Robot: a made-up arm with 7 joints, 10 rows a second.
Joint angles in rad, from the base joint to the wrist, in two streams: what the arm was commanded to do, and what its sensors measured. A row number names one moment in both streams.
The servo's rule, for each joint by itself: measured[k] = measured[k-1] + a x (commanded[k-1-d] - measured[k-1]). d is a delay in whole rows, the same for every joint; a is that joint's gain. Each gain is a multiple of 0.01, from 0.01 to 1. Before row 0 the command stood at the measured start. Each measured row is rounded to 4 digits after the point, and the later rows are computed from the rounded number. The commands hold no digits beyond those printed.
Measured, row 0:
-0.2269, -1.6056, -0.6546, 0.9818, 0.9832, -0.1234, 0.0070
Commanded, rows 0 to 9:
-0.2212, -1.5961, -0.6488, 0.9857, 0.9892, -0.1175, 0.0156
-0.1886, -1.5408, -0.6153, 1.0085, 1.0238, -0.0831, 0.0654
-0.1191, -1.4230, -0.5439, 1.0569, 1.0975, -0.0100, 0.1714
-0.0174, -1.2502, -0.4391, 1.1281, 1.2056, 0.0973, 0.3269
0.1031, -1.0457, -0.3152, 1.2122, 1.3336, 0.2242, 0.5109
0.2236, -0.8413, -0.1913, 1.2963, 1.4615, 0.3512, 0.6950
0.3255, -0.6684, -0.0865, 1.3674, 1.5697, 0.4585, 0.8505
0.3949, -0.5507, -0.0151, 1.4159, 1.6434, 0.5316, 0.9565
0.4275, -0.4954, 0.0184, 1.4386, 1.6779, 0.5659, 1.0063
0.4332, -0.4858, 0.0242, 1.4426, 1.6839, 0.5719, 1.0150
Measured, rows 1 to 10:
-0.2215, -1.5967, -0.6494, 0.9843, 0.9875, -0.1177, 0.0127
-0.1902, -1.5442, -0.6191, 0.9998, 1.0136, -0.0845, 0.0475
-0.1227, -1.4303, -0.5522, 1.0363, 1.0740, -0.0130, 0.1293
-0.0227, -1.2610, -0.4515, 1.0951, 1.1688, 0.0929, 0.2597
0.0968, -1.0586, -0.3302, 1.1700, 1.2875, 0.2189, 0.4255
0.2173, -0.8543, -0.2066, 1.2508, 1.4128, 0.3459, 0.6034
0.3201, -0.6796, -0.0997, 1.3254, 1.5258, 0.4540, 0.7665
0.3912, -0.5584, -0.0244, 1.3833, 1.6105, 0.5285, 0.8919
0.4257, -0.4992, 0.0137, 1.4187, 1.6590, 0.5644, 0.9674
0.4328, -0.4866, 0.0230, 1.4340, 1.6769, 0.5716, 0.9988
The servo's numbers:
d 0
a 0.95 0.94 0.89 0.64 0.72 0.96 0.66

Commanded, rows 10 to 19:
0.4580, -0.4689, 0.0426, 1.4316, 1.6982, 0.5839, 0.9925
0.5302, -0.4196, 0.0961, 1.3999, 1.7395, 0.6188, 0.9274
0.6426, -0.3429, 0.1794, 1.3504, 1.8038, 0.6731, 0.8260
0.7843, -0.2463, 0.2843, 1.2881, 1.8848, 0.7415, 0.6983
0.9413, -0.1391, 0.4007, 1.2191, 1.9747, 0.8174, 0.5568
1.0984, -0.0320, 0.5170, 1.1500, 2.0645, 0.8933, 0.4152
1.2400, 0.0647, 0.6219, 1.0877, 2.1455, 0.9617, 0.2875
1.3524, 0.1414, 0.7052, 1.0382, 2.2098, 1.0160, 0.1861
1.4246, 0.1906, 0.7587, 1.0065, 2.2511, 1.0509, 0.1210
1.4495, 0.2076, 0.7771, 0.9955, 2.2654, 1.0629, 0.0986
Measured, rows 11 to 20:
0.4567, -0.4700, 0.0404, 1.4325, 1.6922, 0.5834, 0.9946
0.5265, -0.4226, 0.0900, 1.4116, 1.7263, 0.6174, 0.9502
0.6368, -0.3477, 0.1696, 1.3724, 1.7821, 0.6709, 0.8682
0.7769, -0.2524, 0.2717, 1.3184, 1.8560, 0.7387, 0.7561
0.9331, -0.1459, 0.3865, 1.2548, 1.9415, 0.8143, 0.6246
1.0901, -0.0388, 0.5026, 1.1877, 2.0301, 0.8901, 0.4864
1.2325, 0.0585, 0.6088, 1.1237, 2.1132, 0.9588, 0.3551
1.3464, 0.1364, 0.6946, 1.0690, 2.1828, 1.0137, 0.2436
1.4207, 0.1873, 0.7516, 1.0290, 2.2320, 1.0494, 0.1627
1.4481, 0.2064, 0.7743, 1.0076, 2.2560, 1.0624, 0.1204

